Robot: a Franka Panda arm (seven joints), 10 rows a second.
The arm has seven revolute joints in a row. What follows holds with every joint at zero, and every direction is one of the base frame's. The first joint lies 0.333 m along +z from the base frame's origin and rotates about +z. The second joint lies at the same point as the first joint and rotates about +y. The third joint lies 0.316 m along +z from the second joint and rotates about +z. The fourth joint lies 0.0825 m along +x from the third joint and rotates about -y. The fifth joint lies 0.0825 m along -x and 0.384 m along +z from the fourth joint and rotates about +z. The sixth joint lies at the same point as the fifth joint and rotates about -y. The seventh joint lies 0.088 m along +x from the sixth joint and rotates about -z. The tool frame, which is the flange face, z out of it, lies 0.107 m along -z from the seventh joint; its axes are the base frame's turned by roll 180, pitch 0 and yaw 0 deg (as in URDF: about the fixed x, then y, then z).
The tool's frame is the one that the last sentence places.
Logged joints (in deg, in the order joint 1, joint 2, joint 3, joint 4, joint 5, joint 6, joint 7), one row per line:
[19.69, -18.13, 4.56, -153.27, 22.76, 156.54, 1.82]
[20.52, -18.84, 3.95, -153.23, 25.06, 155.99, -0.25]
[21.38, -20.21, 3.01, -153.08, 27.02, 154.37, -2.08]
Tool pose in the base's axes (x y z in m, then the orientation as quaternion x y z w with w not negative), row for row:
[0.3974, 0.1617, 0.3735, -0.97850, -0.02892, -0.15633, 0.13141]
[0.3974, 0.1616, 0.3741, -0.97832, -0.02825, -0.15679, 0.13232]
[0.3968, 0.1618, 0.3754, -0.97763, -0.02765, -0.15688, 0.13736]
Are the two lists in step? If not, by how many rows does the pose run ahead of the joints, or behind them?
The pose runs 2 rows behind the joints: the pose in row i belongs to the joints in row i - 2.
